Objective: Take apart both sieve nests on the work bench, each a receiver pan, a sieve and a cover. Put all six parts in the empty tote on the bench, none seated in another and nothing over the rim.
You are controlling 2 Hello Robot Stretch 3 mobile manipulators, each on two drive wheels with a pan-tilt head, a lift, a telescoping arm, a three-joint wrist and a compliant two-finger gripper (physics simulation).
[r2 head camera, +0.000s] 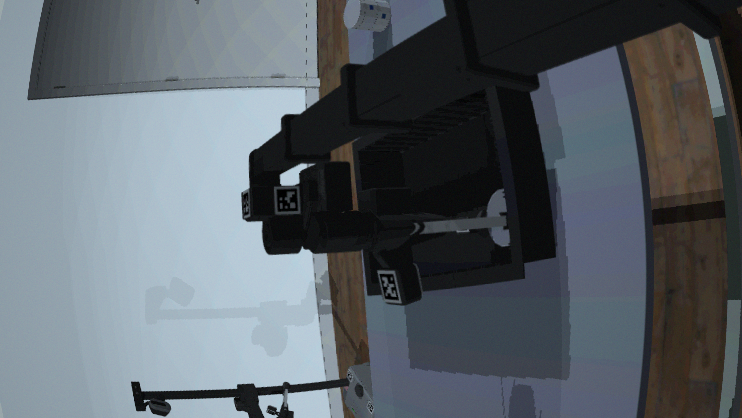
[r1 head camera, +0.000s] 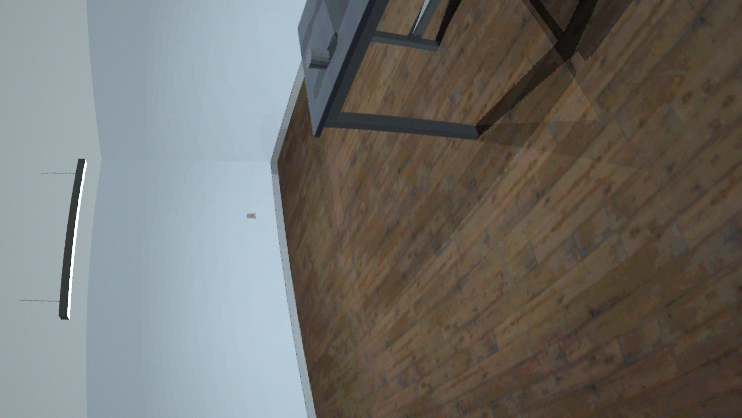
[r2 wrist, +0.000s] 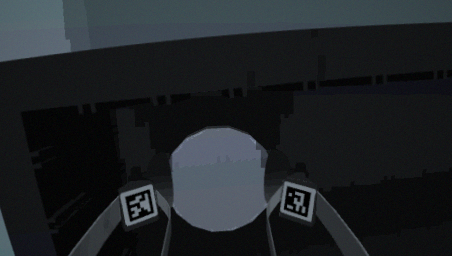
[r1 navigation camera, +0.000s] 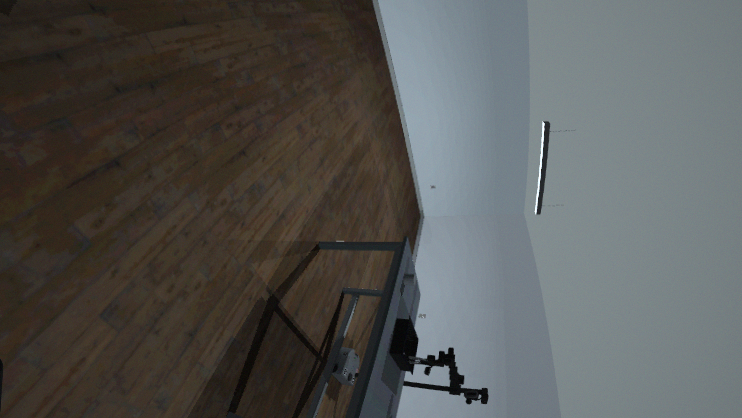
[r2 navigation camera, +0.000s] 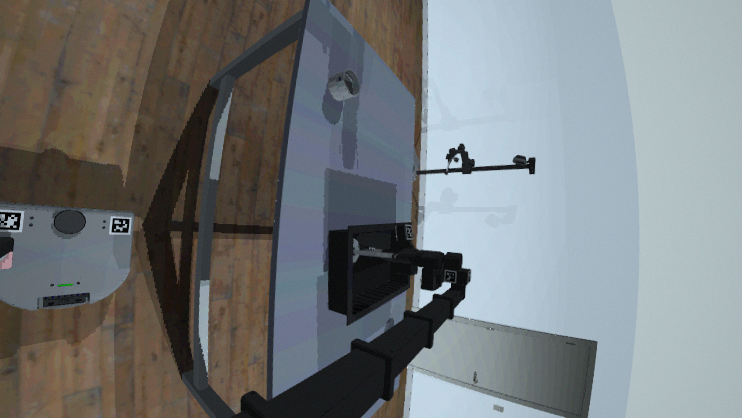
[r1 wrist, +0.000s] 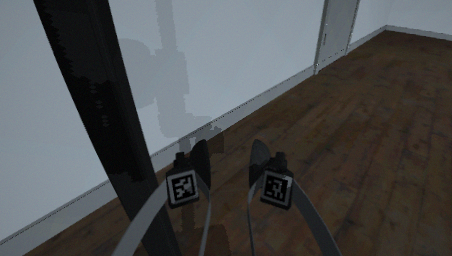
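Observation:
My r2 gripper (r2 wrist: 219, 175) (r2 head camera: 505, 221) (r2 navigation camera: 356, 251) is down inside the black tote (r2 wrist: 225, 65) (r2 head camera: 502, 135) (r2 navigation camera: 349, 290), shut on a flat, round, pale cover (r2 wrist: 219, 200) (r2 head camera: 496, 207) (r2 navigation camera: 355, 246) near a side wall. The cover's underside is hidden. One pale cylindrical nest (r2 navigation camera: 343, 87) stands apart from the tote; its top looks hollow. Another pale nest (r2 head camera: 366, 14), with blue marks, stands on the tote's other side. A grey cylinder (r1 head camera: 318, 58) shows on the bench in the r1 head view. My r1 gripper (r1 wrist: 228, 162) is open and empty, away from the bench.
The tote stands on the grey work bench (r2 navigation camera: 306, 207) (r1 head camera: 342, 77). The r2 arm (r2 head camera: 405, 98) (r2 navigation camera: 373, 358) reaches across the bench and above the tote's side. The r1 mast (r2 navigation camera: 493, 167) rises beyond the bench's far edge. A dark post (r1 wrist: 95, 100) stands beside the r1 gripper.

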